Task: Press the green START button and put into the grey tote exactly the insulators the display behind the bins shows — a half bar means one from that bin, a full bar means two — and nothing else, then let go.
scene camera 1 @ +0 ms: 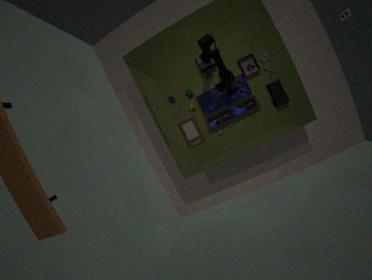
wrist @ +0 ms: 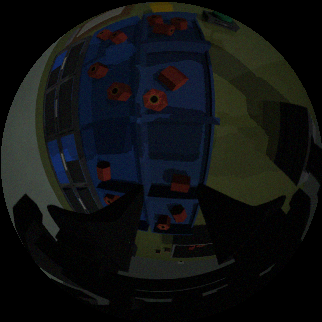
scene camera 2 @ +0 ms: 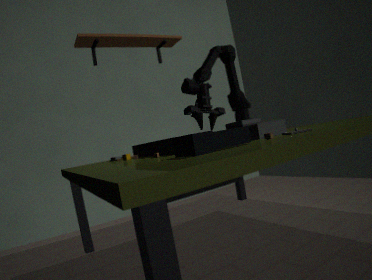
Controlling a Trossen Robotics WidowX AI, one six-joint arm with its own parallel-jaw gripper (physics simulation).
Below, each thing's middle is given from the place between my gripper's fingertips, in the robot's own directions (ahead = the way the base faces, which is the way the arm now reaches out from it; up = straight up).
Labels:
The grey tote (wrist: pixel 200 235) is 12 cm behind my hand, 22 cm to the left of it and 4 cm below it. The rest, counted from my hand: dark box (scene camera 2: pixel 196 144) (16 cm ahead, 38 cm to the left, 4 cm below).

